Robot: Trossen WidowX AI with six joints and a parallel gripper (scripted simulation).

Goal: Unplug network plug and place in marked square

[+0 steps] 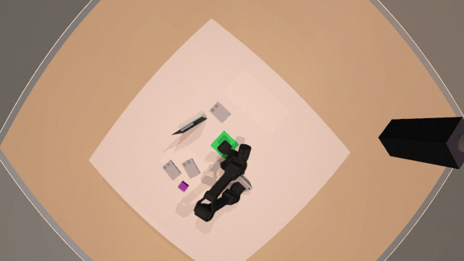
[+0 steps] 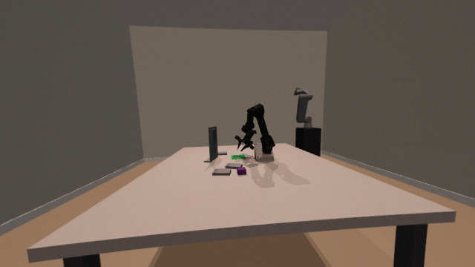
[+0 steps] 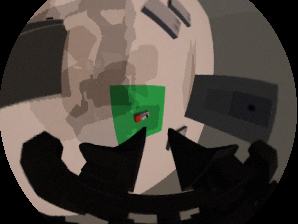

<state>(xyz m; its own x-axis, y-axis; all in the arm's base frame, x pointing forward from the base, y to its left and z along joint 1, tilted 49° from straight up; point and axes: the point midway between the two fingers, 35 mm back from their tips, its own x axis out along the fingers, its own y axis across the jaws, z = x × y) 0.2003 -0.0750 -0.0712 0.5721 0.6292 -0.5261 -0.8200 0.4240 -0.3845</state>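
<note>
My gripper tip is now 5 cm above the network plug and 1 cm short of it. From my gripper tip the other things lie so: grey upright panel 22 cm ahead, 7 cm above, 5 cm to the left; green marked square 6 cm below, 1 cm ahead.
</note>
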